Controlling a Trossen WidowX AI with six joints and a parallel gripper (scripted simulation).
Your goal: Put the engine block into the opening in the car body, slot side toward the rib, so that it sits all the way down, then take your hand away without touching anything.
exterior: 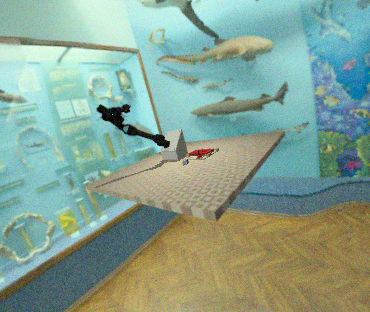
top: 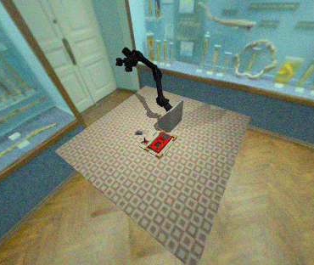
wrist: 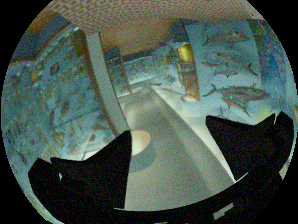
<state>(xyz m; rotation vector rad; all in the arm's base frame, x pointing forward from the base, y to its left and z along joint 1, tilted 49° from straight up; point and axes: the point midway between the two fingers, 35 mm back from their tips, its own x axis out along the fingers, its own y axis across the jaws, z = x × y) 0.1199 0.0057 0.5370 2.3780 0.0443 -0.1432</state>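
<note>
The engine block is 50 cm below my gripper tip, 24 cm to the left of it and 19 cm ahead of it.
</note>
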